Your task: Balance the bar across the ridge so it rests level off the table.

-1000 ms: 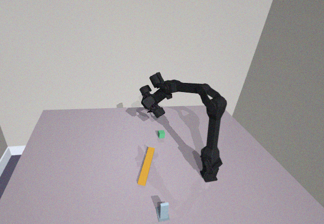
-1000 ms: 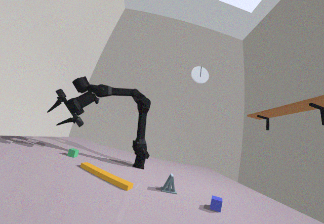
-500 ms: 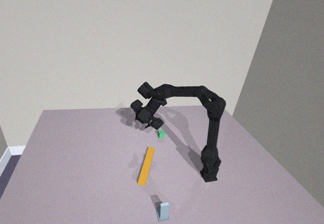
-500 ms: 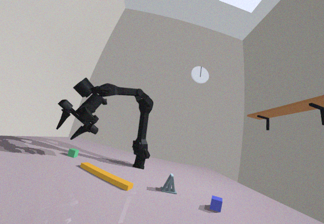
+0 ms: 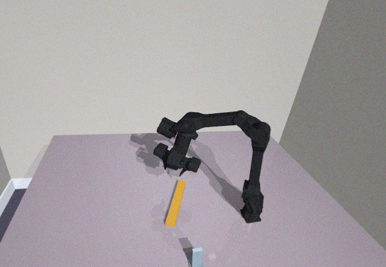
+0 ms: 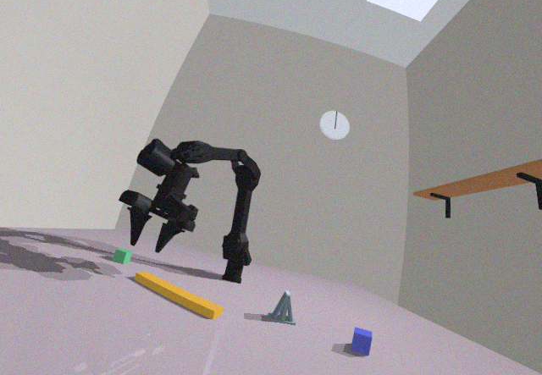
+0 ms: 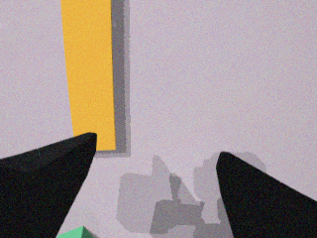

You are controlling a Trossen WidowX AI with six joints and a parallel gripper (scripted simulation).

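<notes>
Right now my gripper tip is 9 cm to the right of the yellow bar, 7 cm above it and 1 cm past it. The rest, counted from my gripper tip: blue cube: 47 cm to the left, 8 cm ahead, 7 cm below; green cube: 13 cm behind, 12 cm to the right, 7 cm below.
</notes>
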